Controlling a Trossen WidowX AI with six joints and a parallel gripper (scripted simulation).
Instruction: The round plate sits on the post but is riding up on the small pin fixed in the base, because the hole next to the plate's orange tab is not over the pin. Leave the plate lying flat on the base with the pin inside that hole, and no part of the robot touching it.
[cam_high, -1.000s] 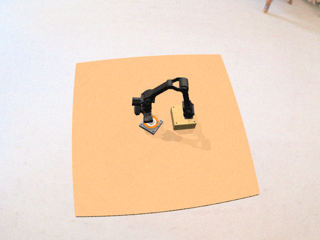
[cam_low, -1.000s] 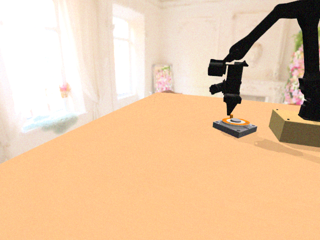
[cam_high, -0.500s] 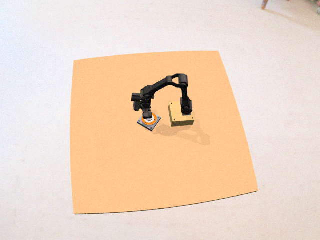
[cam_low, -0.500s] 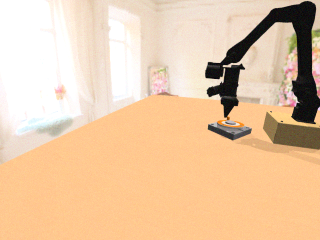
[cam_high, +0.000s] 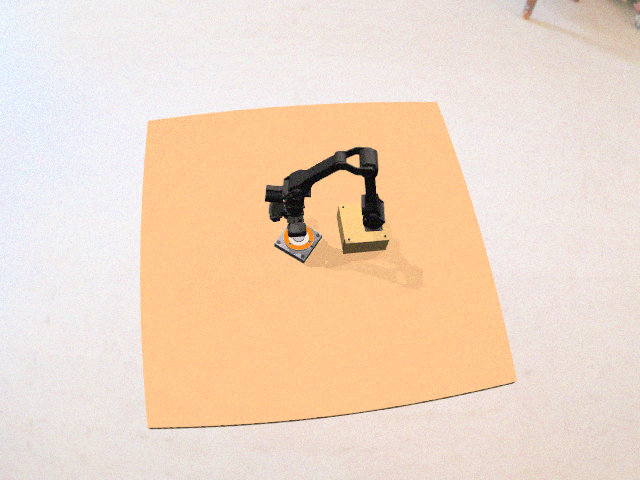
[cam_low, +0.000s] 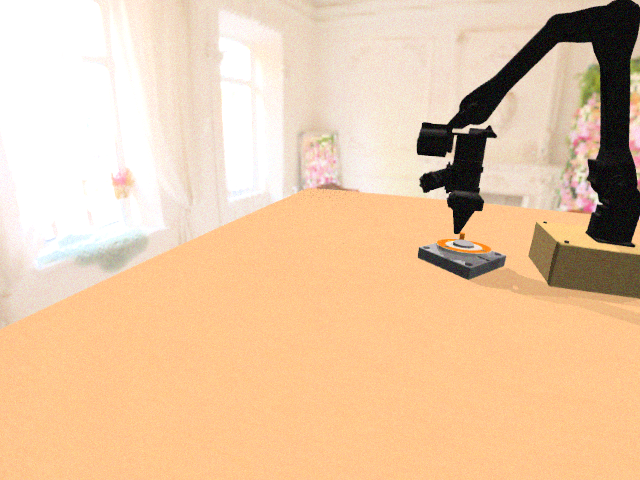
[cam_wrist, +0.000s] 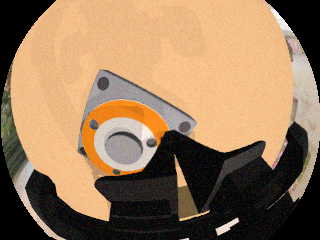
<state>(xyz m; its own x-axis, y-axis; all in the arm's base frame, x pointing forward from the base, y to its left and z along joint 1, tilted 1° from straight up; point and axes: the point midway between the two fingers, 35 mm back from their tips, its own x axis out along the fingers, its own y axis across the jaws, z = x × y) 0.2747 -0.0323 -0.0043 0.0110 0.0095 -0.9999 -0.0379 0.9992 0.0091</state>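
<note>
Right now the base is 5 cm to the left of my gripper tip, 2 cm below it and 1 cm behind it.
</note>
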